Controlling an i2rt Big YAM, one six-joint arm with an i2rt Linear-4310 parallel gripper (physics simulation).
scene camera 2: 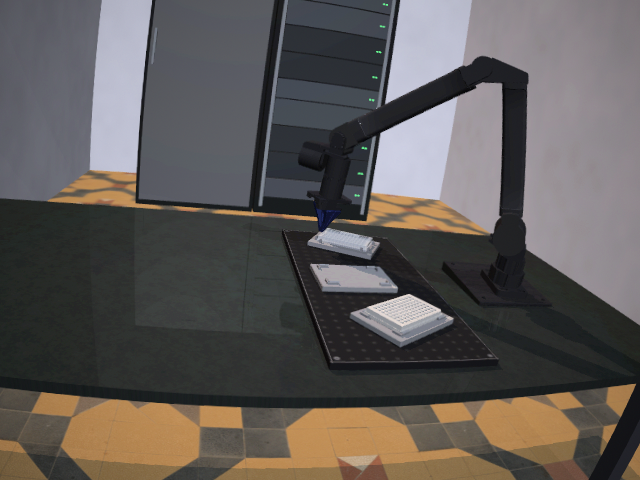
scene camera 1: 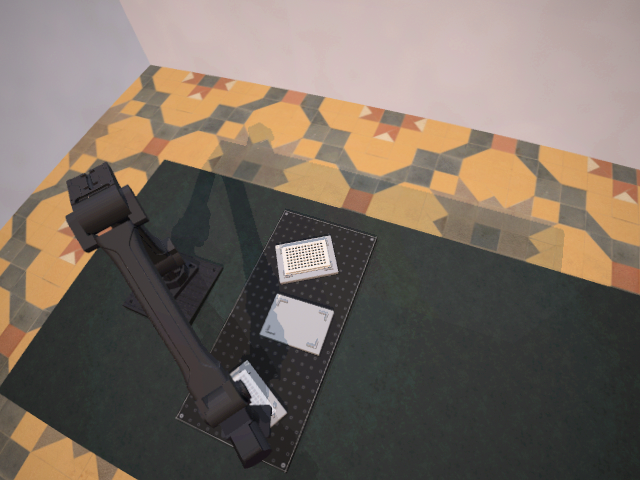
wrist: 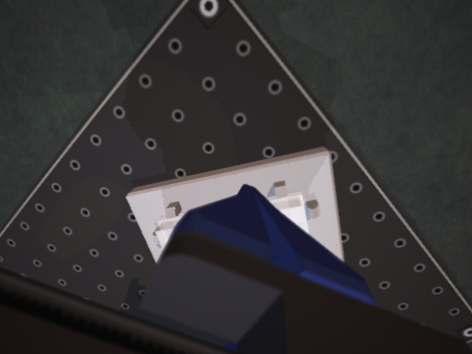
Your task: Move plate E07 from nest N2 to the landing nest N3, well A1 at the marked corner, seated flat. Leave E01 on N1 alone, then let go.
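Observation:
A pale, see-through well plate (scene camera 1: 254,388) (scene camera 2: 345,239) (wrist: 295,204) sits in the nest (scene camera 1: 279,413) (scene camera 2: 368,253) (wrist: 310,167) at the board's far end in scene camera 2. Part is hidden by the arm and fingers; I cannot tell if it is fully flat. A cream well plate (scene camera 1: 306,256) (scene camera 2: 405,311) sits on the nest (scene camera 1: 333,267) (scene camera 2: 400,341) at the opposite end. The middle nest (scene camera 1: 297,328) (scene camera 2: 356,279) is bare. No plate or nest labels, nor A1 marks, are legible. My gripper (scene camera 2: 321,229) (wrist: 244,195) is shut and empty, blue fingertips at the see-through plate's end; contact is unclear.
The three nests stand in a row on a black perforated board (scene camera 1: 351,268) (scene camera 2: 369,355) (wrist: 208,115) on a dark green table (scene camera 1: 465,361) (scene camera 2: 180,279). The arm's base (scene camera 1: 204,289) (scene camera 2: 522,297) is beside the board. A server rack stands behind the table in scene camera 2.

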